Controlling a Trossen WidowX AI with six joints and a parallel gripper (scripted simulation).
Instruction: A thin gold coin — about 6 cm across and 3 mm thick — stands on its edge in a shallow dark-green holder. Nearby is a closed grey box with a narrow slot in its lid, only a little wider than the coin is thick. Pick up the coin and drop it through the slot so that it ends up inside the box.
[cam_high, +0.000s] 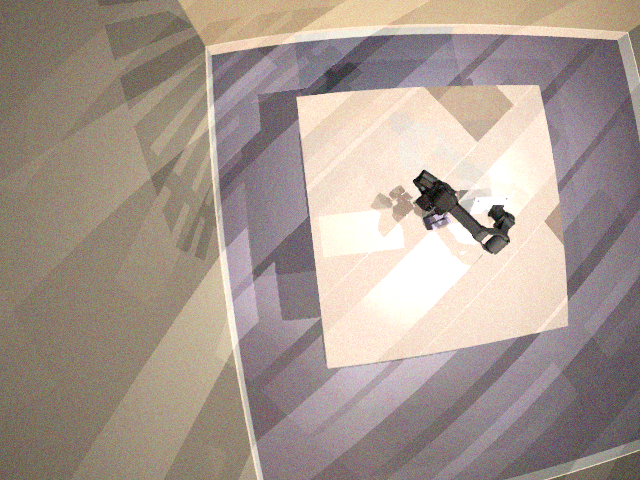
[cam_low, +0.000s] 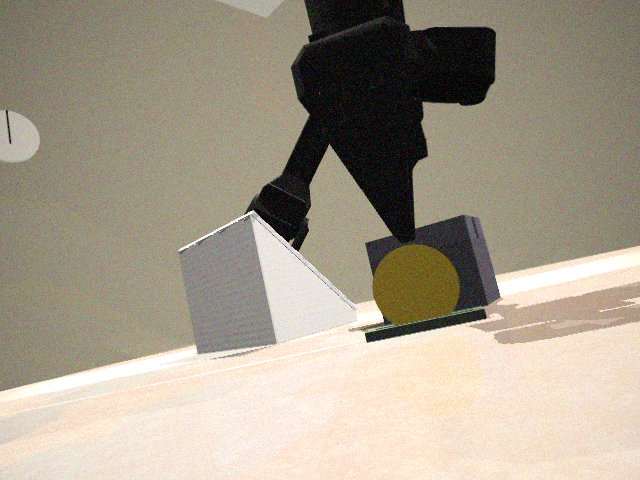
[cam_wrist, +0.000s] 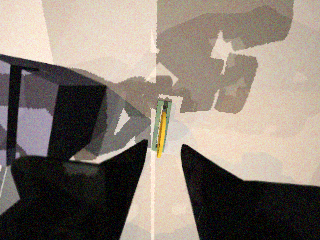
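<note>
My gripper tip is 3 cm above the gold coin.
</note>
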